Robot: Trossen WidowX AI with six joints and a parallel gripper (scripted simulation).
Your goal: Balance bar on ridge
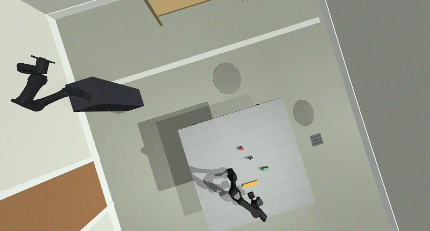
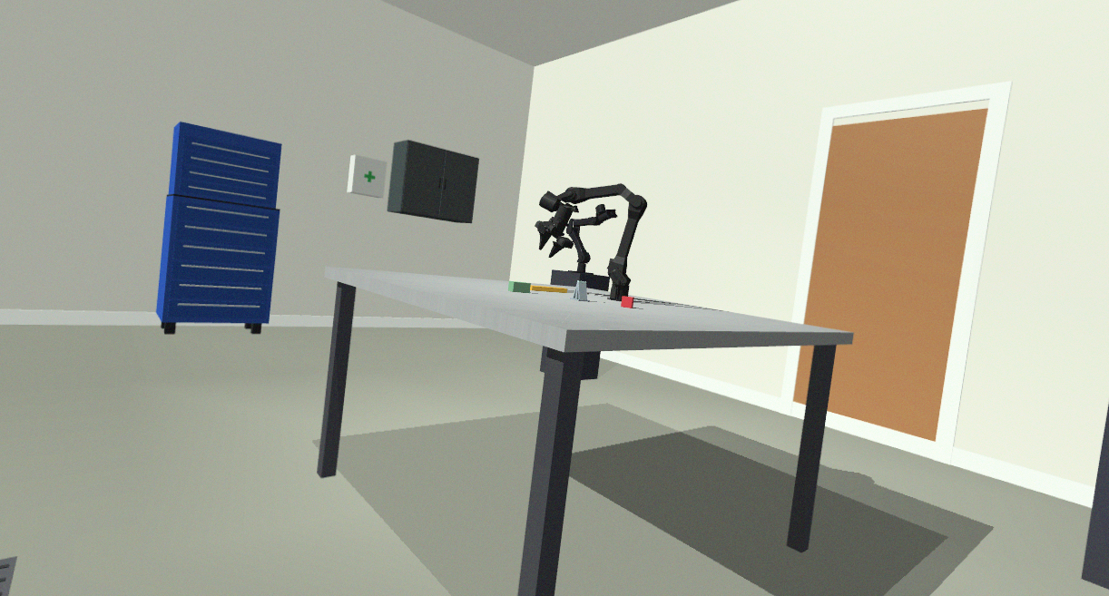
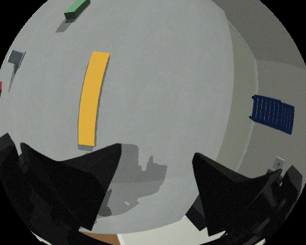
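My gripper tip is 130 mm above the yellow bar, 80 mm to the right of it and 30 mm short of it. Round my gripper tip: green block: 260 mm ahead, 200 mm to the left, 130 mm below; red block: 510 mm to the left, 130 mm below, 60 mm ahead.
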